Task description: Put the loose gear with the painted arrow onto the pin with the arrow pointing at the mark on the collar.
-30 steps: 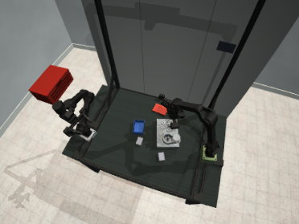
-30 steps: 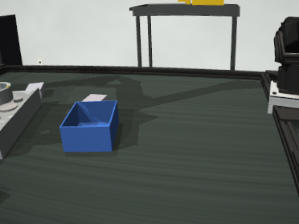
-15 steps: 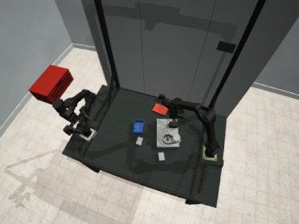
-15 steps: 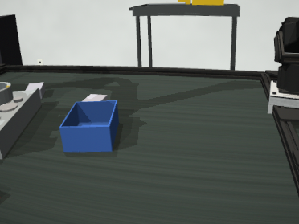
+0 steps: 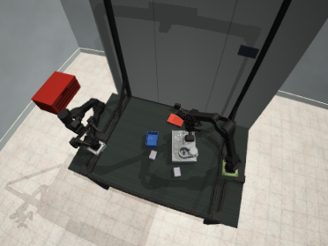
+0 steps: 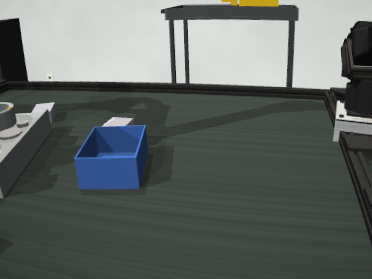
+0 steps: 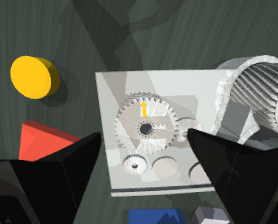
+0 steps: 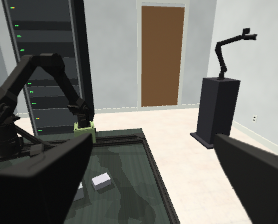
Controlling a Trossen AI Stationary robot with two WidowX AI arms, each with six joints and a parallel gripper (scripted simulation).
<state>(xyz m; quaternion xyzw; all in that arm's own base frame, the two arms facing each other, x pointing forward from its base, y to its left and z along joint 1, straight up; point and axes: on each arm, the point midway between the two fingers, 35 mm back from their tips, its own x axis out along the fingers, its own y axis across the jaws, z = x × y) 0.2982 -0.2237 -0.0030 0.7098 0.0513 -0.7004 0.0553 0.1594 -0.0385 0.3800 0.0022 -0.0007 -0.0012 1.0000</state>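
Now: the yellow mark 140 mm ahead of my left hand, 40 mm to the right of it and 30 mm below it. From my left hand the other things lie so: red block 140 mm behind, 110 mm to the right, 100 mm below; then yellow disc 140 mm behind, 30 mm to the left, 90 mm below; then fixed gear 120 mm ahead, 50 mm to the left, 50 mm below.
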